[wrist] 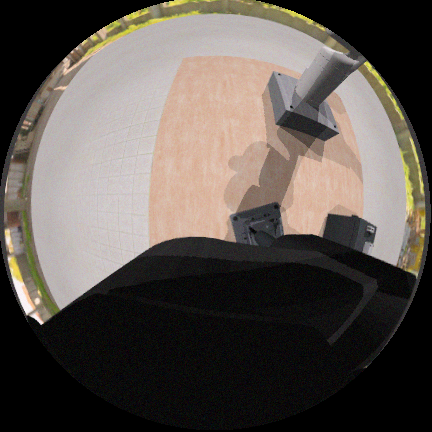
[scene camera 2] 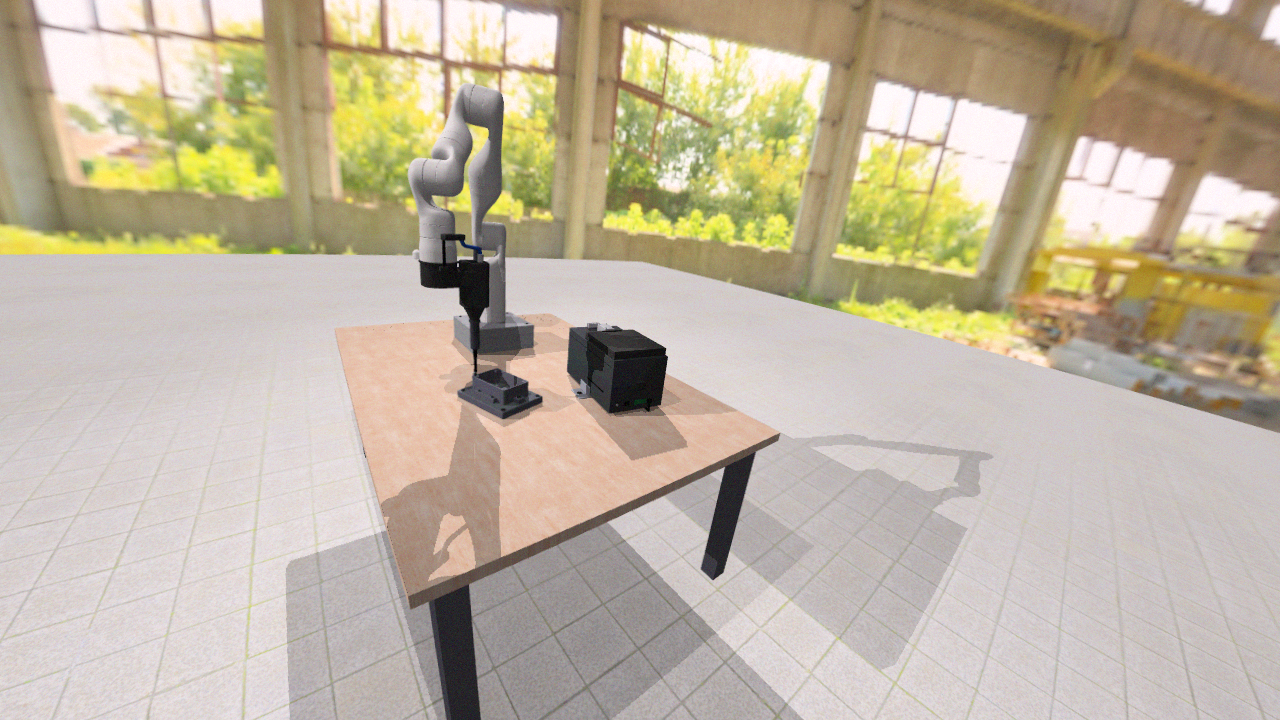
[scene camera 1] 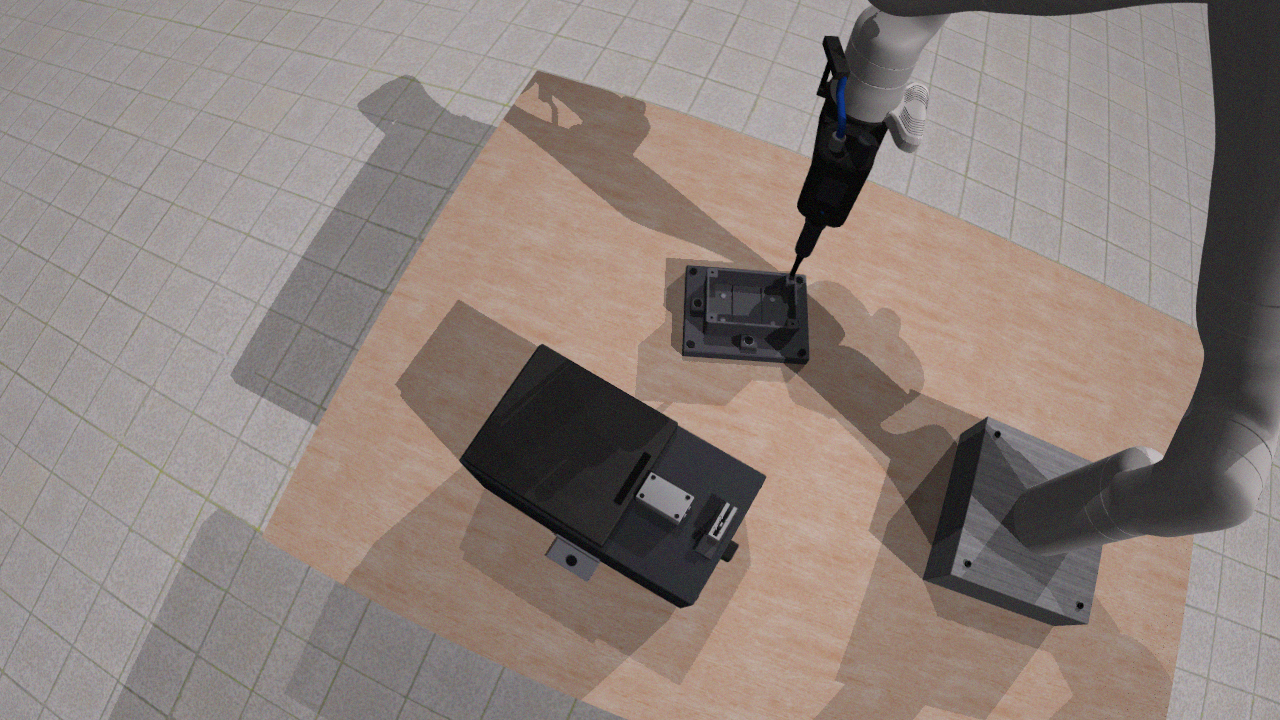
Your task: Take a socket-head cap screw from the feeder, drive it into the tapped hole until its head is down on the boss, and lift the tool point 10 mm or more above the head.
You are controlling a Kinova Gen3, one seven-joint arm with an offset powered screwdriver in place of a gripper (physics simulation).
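Note:
My screwdriver (scene camera 1: pixel 791 275) (scene camera 2: pixel 475 370) (wrist: pixel 251 230) points down, with its thin bit at the corner boss of the dark housing (scene camera 1: pixel 720 345) (scene camera 2: pixel 487 402) (wrist: pixel 262 210). In scene camera 1 this is the housing's upper right inner corner. The tip looks to be at or very near the boss top; the exact gap cannot be told. No screw or screw head can be made out at the tip, and the tapped hole there is hidden. The black feeder (scene camera 1: pixel 572 429) (scene camera 2: pixel 635 371) (wrist: pixel 340 229) stands apart from the housing, with a pale plate and a small slotted block on its lower deck.
The arm's grey base block (scene camera 1: pixel 962 528) (scene camera 2: pixel 519 338) (wrist: pixel 286 95) stands on the wooden table (scene camera 1: pixel 501 223) (scene camera 2: pixel 572 483) (wrist: pixel 200 115). A small metal bracket (scene camera 1: pixel 586 564) sticks out from the feeder's side. The tool's dark body covers the lower part of the wrist view. Shadows cross the housing and table.

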